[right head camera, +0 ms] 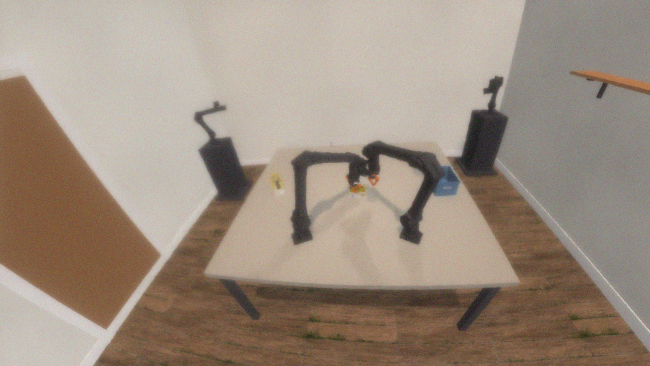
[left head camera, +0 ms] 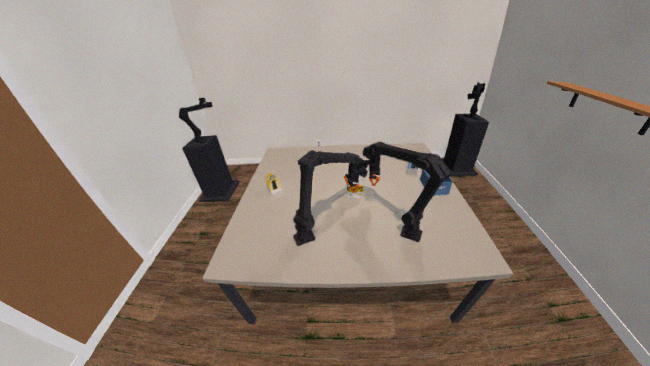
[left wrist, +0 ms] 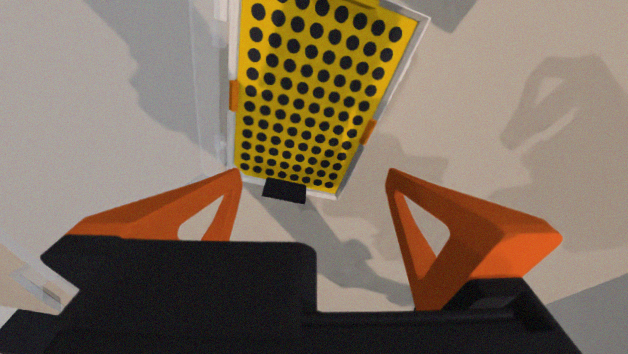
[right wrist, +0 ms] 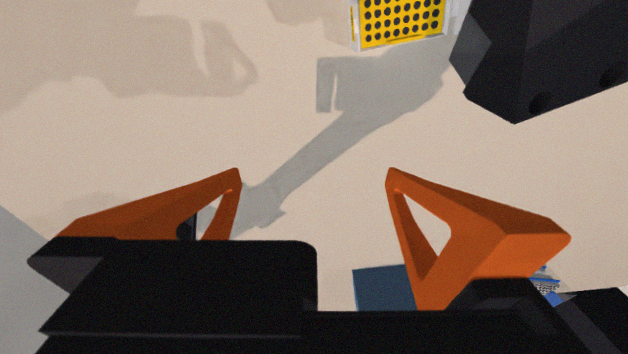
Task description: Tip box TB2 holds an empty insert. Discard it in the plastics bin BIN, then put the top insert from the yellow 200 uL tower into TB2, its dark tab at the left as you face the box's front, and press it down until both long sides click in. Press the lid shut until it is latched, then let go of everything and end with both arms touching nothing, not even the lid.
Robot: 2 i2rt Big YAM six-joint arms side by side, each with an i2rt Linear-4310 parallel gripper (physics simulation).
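Places are measured from the left arm's base along level axes (x ahead, y left, z up), in metres.
Where they show: left gripper, between the fingertips: point(right head camera: 352, 189) point(left head camera: 350, 188) point(left wrist: 313, 176); right gripper, between the fingertips: point(right head camera: 374, 181) point(left head camera: 373, 181) point(right wrist: 313, 175); left arm's base, origin of its link: point(right head camera: 302, 237) point(left head camera: 304, 238); right arm's base, origin of its link: point(right head camera: 411, 236) point(left head camera: 411, 234).
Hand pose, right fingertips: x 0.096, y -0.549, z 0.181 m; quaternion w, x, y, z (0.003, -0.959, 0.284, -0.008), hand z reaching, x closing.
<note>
Each offset is from my right fingertips to the centre of the thing. "pt": to the spot under its first point.
TB2, a white box @[dx +0.150, dy +0.058, dz -0.108 m] point(left head camera: 355, 195) point(left wrist: 231, 140) near the table's middle, holds a yellow insert @[dx +0.134, dy +0.063, dz -0.125 m] point(left wrist: 309, 102) point(right wrist: 400, 20) with dark holes. Its dark tab @[dx +0.155, dy +0.115, dz -0.124 m] point(left wrist: 284, 190) is at the near short side in the left wrist view. Orange clips show on both long sides; whether they are latched I cannot tell. The clear lid @[pt dx +0.180, dy +0.044, dz -0.123 m] point(left wrist: 209, 95) stands open. My left gripper point(left head camera: 353, 183) point(right head camera: 354, 184) point(left wrist: 313, 176) is open and empty above TB2's tab end. My right gripper point(left head camera: 374, 180) point(right head camera: 373, 180) point(right wrist: 313, 175) is open and empty, beside TB2. The yellow tower @[pt dx +0.417, dy +0.613, dz -0.074 m] point(left head camera: 272, 183) point(right head camera: 277, 184) stands at the left.
The blue bin @[dx -0.084, dy -0.527, dz -0.121 m] point(left head camera: 442, 187) point(right head camera: 446, 187) point(right wrist: 381, 287) stands at the table's right, partly behind my right arm; its inside is hidden. A small blue-and-white box @[dx +0.173, dy -0.528, dz -0.119 m] point(left head camera: 412, 168) stands behind it. My two wrists are close together above the middle.
</note>
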